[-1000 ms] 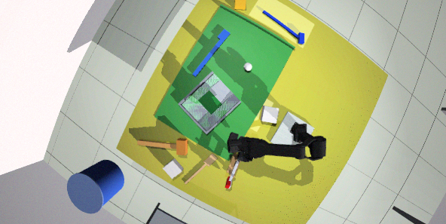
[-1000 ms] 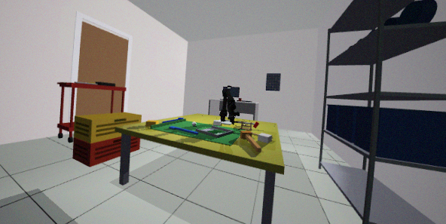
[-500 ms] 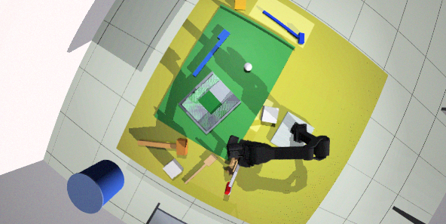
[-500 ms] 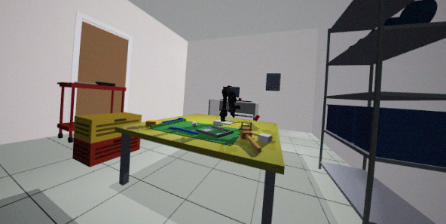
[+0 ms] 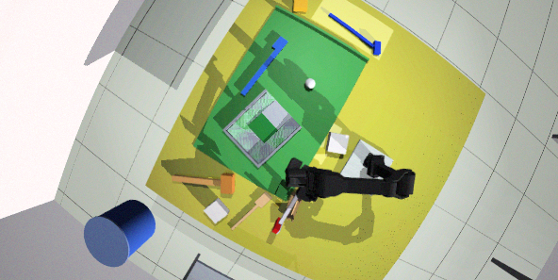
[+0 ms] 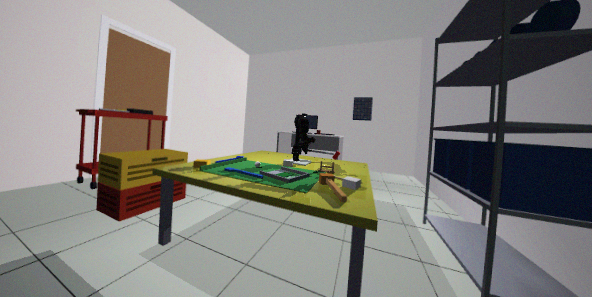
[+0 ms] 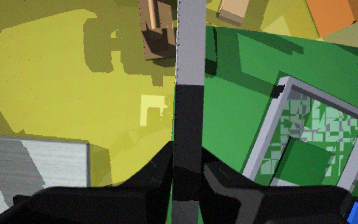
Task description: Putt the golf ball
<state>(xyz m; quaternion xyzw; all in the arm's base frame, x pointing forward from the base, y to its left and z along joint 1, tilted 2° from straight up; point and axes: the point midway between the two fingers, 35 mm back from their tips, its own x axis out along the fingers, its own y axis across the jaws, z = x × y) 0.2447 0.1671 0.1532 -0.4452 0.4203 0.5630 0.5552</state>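
The red putter lies 1 cm behind my gripper tip, 12 cm to the left of it and 2 cm above it. Round my gripper tip: blue putter: 10 cm ahead, 65 cm to the right, 11 cm below; then green mat: 23 cm ahead, 21 cm to the right, 12 cm below; then white golf ball: 17 cm ahead, 33 cm to the right, 10 cm below.
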